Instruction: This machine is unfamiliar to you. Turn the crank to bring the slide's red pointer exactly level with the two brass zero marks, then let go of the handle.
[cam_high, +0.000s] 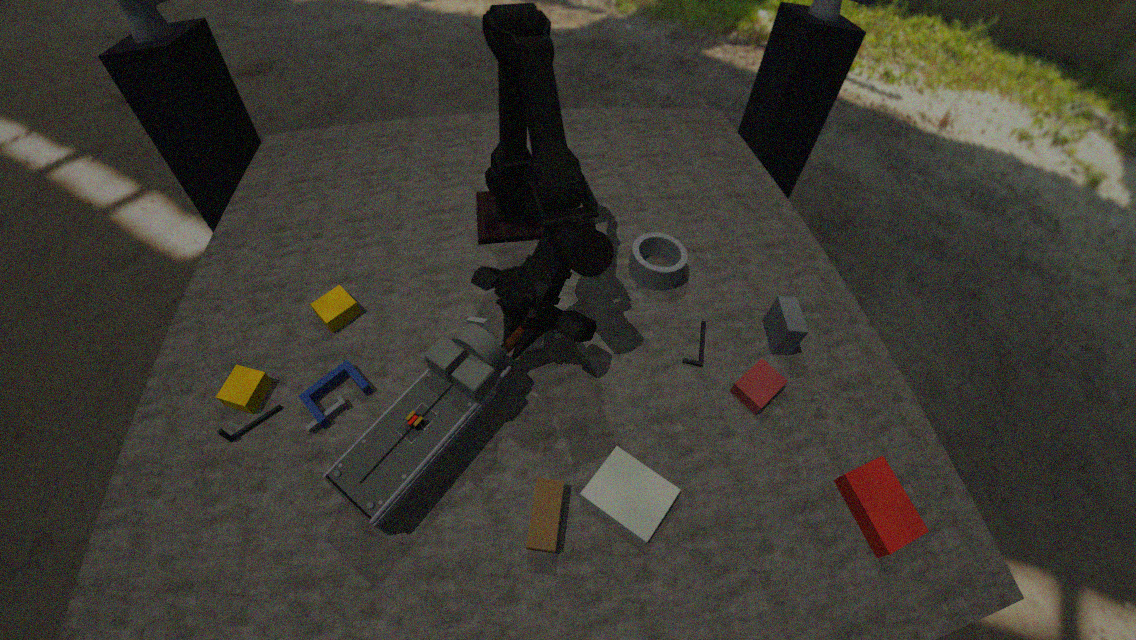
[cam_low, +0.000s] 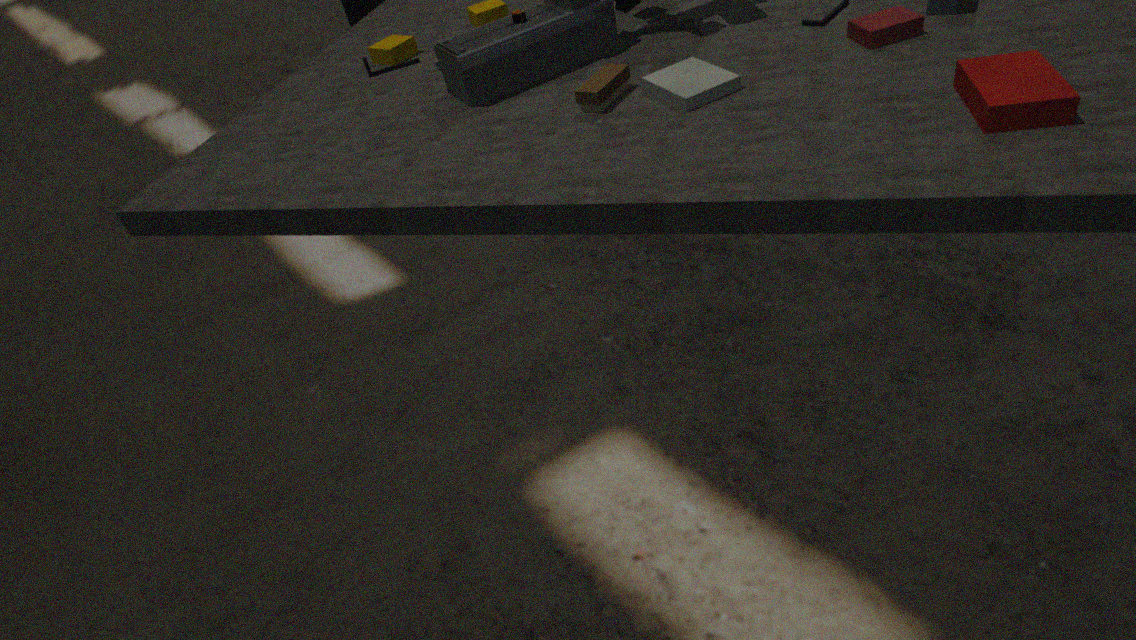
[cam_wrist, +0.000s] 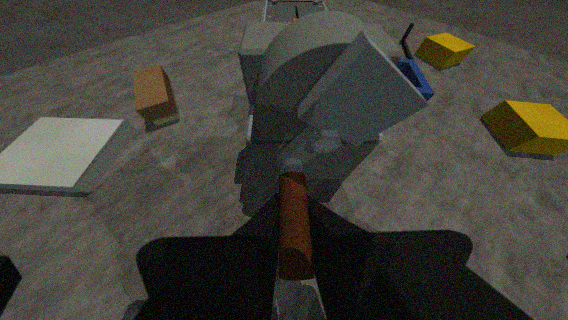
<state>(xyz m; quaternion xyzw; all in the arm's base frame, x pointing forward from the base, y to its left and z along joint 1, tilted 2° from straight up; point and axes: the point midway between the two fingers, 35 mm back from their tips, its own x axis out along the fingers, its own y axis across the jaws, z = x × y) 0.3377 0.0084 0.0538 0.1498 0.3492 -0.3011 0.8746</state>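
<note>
Right now my gripper tip is 10 mm past the brown crank handle, 10 mm to the right of it and 20 mm below it. Also, from my gripper tip: white plate (210 mm ahead, 150 mm to the left, 30 mm below); red pointer (120 mm ahead, 120 mm to the right, 40 mm above); brown block (230 mm ahead, 40 mm to the left, 30 mm below).
</note>
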